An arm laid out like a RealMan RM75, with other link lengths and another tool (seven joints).
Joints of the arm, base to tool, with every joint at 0 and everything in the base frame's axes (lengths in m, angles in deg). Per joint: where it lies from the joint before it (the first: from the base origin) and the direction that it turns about. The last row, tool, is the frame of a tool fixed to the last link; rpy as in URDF.
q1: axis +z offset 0 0 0.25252
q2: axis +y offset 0 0 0
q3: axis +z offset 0 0 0.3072
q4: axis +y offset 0 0 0
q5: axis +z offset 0 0 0.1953
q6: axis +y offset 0 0 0
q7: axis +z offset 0 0 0.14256
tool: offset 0.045 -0.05 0.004 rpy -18.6 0 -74.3
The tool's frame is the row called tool.
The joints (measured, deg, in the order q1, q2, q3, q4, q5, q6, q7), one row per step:
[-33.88, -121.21, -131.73, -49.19, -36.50, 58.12, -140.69]
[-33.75, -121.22, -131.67, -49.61, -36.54, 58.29, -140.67]
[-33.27, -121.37, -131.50, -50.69, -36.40, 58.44, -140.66]
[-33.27, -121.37, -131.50, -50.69, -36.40, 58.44, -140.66]
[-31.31, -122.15, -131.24, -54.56, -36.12, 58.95, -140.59]
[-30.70, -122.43, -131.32, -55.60, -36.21, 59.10, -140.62]
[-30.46, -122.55, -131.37, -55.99, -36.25, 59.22, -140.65]
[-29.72, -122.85, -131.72, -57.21, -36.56, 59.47, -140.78]
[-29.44, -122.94, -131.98, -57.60, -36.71, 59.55, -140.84]
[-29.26, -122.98, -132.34, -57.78, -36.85, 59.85, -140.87]
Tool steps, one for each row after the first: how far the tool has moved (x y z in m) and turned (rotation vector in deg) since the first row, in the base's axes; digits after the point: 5 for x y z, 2 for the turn. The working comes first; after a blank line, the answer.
Tool pose at each row, in the base's axes (x y z in m, rotation vector in deg; the steps are taken from these numbers as rounded here):
[-0.35591, 0.45323, 0.03549, -50.57, -139.21, -61.09]
[-0.35533, 0.45319, 0.03670, -50.80, -139.04, -61.21]
[-0.35504, 0.45208, 0.03935, -51.19, -138.40, -61.42]
[-0.35504, 0.45208, 0.03935, -51.19, -138.40, -61.42]
[-0.35530, 0.44581, 0.04759, -51.83, -136.44, -62.62]
[-0.35592, 0.44333, 0.04954, -51.62, -136.09, -63.23]
[-0.35623, 0.44220, 0.05003, -51.48, -136.04, -63.44]
[-0.35766, 0.43890, 0.05314, -50.77, -135.77, -64.56]
[-0.35881, 0.43745, 0.05463, -50.29, -135.69, -65.10]
[-0.36020, 0.43600, 0.05537, -49.75, -135.92, -65.40]

[0.00058, -0.00004, 0.00121, 0.10, 0.08, -0.18]
[0.00087, -0.00115, 0.00386, 0.44, 0.48, -0.47]
[0.00087, -0.00115, 0.00386, 0.44, 0.48, -0.47]
[0.00061, -0.00742, 0.01210, 1.90, 1.40, -1.10]
[-0.00001, -0.00990, 0.01405, 2.43, 1.35, -1.08]
[-0.00032, -0.01103, 0.01454, 2.59, 1.28, -1.03]
[-0.00175, -0.01433, 0.01765, 3.43, 0.88, -0.79]
[-0.00290, -0.01578, 0.01914, 3.84, 0.64, -0.58]
[-0.00429, -0.01723, 0.01988, 3.98, 0.29, -0.29]

